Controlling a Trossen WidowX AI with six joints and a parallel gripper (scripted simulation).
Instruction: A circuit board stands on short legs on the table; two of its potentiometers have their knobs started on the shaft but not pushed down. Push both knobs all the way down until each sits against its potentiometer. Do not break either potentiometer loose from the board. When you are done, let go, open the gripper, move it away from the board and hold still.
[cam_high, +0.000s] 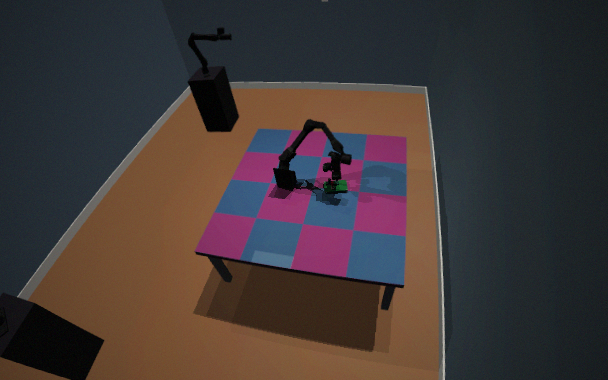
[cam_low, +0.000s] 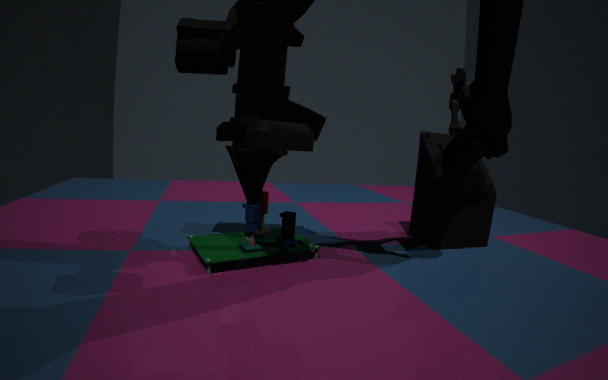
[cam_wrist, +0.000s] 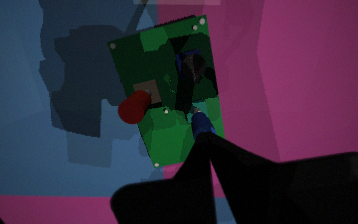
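My gripper tip is 2 cm above the blue knob. The rest, counted from my gripper tip: black knob (5 cm behind, 3 cm below, 1 cm to the right).
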